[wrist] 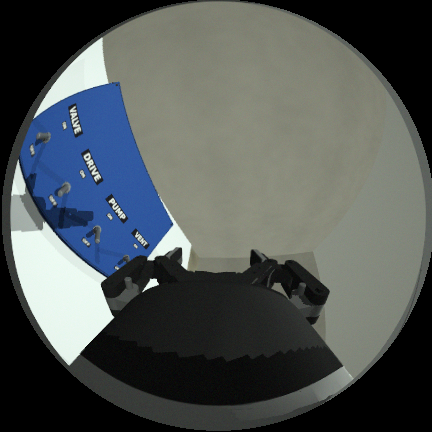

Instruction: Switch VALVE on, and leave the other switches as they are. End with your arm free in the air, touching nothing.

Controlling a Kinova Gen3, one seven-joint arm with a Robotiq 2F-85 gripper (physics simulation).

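The blue switch panel shows at the left, tilted in the wrist view. The VALVE lever stands between its ON and OFF marks near the panel's far left edge; it is seen too steeply to tell which way it leans. The DRIVE lever leans toward OFF. The PUMP lever stands near its OFF mark. The VENT lever is small and partly hidden by the gripper's left side. My gripper is open and empty, to the right of the panel, with no lever between its fingers.
A white surface surrounds the panel. A dark shadow falls across the panel by the DRIVE and PUMP levers. A grey-brown surface fills the middle and top, and a paler grey surface lies at the right.
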